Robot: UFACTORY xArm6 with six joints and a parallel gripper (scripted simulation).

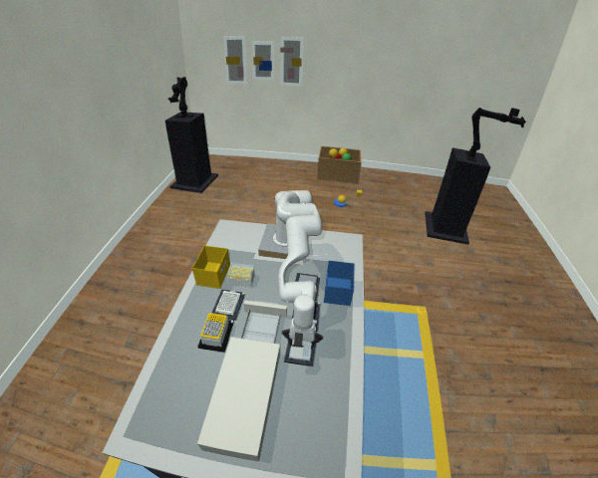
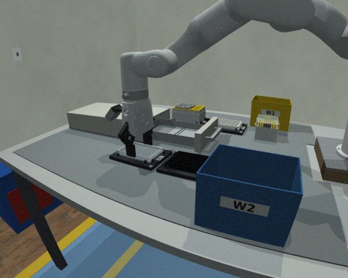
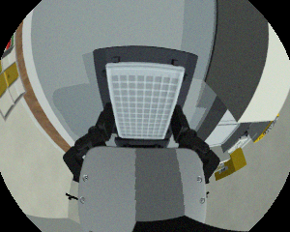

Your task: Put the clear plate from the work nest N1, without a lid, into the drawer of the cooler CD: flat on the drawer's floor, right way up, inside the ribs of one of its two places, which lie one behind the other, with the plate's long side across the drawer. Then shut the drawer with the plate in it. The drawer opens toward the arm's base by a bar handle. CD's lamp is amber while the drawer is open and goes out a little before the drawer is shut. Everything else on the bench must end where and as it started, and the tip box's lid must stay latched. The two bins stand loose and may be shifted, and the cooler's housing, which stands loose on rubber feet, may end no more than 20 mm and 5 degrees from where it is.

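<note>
Right now the nest is 3 cm below my hand. From my hand the other things lie so: clear plate (1 cm below); black plate (17 cm behind, 2 cm to the right, 1 cm below); drawer (19 cm to the right, 3 cm behind, 1 cm below).
</note>
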